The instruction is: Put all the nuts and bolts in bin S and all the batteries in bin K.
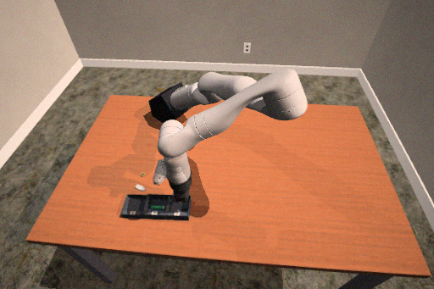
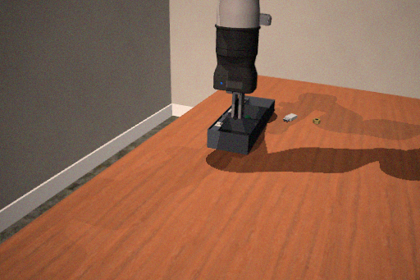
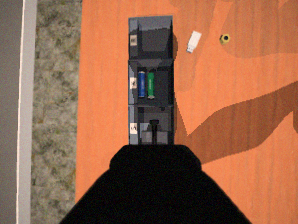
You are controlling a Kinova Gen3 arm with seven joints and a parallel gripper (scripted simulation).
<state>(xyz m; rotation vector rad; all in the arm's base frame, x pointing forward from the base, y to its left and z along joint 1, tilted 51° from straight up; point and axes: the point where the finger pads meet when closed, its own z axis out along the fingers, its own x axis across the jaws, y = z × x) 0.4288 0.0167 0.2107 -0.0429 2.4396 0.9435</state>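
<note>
The yellow nut is 10 cm behind my hand, 21 cm to the right of it and 7 cm below it. The rest, counted from my hand: three-compartment bin tray (3 cm ahead, 8 cm to the right, 6 cm below); green battery (3 cm ahead, 8 cm to the right, 6 cm below); black bolt (1 cm to the right, 1 cm below).
</note>
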